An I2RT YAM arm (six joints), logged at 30 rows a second.
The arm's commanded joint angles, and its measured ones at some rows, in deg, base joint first. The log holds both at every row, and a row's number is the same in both.
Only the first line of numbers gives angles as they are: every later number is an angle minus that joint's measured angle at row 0.
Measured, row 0:
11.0, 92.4, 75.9, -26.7, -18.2, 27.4
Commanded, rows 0 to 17:
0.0, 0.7, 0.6, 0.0, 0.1, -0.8
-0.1, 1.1, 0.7, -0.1, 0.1, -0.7
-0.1, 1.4, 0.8, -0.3, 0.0, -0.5
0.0, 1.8, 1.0, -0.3, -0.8, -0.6
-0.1, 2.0, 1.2, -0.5, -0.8, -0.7
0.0, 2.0, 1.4, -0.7, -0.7, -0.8
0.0, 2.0, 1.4, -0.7, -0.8, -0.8
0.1, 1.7, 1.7, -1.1, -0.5, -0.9
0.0, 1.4, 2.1, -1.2, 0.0, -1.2
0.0, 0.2, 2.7, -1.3, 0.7, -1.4
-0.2, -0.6, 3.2, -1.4, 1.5, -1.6
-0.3, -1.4, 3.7, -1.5, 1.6, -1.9
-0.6, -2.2, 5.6, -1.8, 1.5, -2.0
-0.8, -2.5, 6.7, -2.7, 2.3, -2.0
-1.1, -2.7, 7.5, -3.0, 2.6, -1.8
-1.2, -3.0, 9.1, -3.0, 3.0, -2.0
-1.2, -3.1, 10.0, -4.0, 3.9, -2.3
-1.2, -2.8, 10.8, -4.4, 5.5, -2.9
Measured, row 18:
-0.6, 1.0, 5.9, -3.4, 1.7, -1.0
